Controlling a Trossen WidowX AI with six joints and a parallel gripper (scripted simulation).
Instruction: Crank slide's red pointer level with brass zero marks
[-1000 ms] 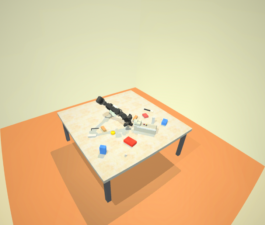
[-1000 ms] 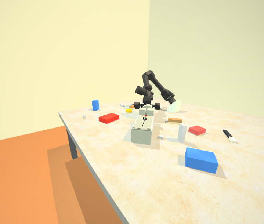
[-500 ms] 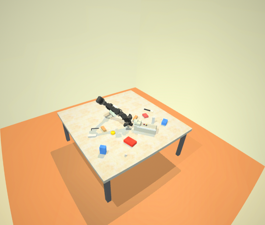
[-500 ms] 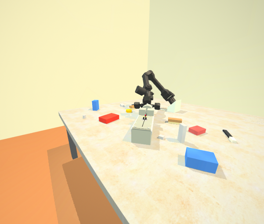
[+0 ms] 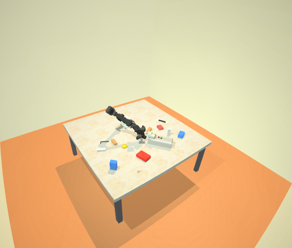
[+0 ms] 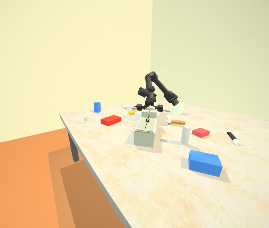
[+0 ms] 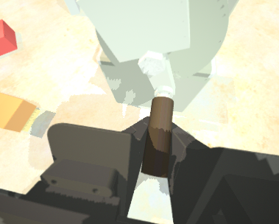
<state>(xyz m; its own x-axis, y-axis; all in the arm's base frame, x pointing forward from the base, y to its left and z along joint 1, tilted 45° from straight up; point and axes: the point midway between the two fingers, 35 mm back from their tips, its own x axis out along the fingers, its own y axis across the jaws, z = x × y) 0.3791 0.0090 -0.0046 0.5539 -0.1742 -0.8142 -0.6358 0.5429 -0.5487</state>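
The crank lies 40 mm above my gripper tip. Also, from my gripper tip: brown crank handle 30 mm above, 10 mm to the right, 10 mm behind; red pointer 100 mm ahead, 90 mm to the left, 50 mm above; yellow disc 250 mm to the right, 40 mm behind, 30 mm below.
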